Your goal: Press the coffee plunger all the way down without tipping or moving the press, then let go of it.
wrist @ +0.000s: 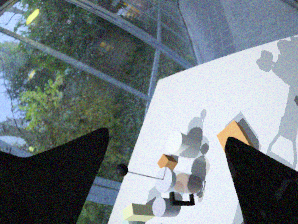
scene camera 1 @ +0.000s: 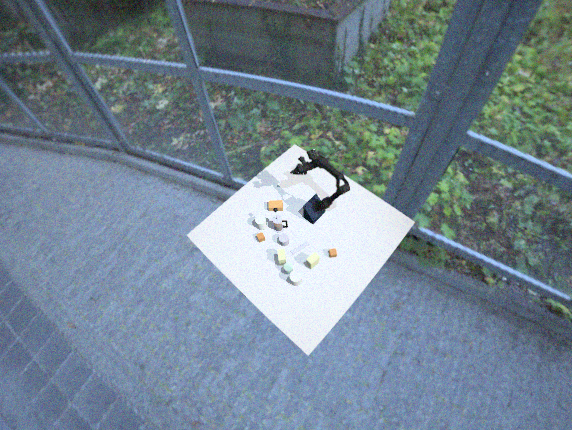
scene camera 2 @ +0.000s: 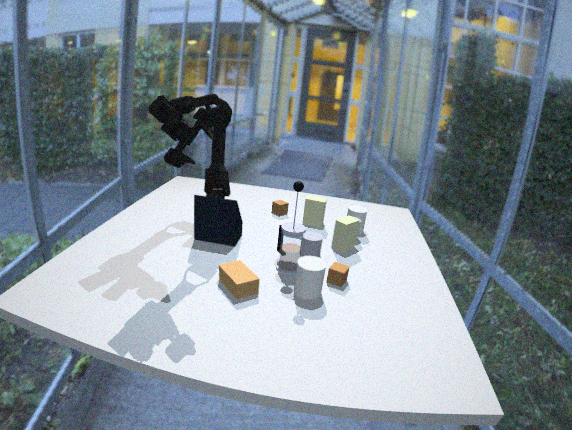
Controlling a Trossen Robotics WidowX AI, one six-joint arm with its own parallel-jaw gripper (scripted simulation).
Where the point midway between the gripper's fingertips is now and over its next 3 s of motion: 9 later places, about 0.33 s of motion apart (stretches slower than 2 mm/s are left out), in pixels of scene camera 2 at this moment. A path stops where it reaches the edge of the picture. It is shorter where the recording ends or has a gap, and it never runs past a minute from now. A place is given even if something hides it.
My gripper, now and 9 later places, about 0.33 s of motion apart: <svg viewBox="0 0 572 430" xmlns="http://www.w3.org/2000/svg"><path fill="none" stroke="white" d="M203 151L225 150L275 153L292 169L292 177L295 181L298 184L300 186L300 186L301 188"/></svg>
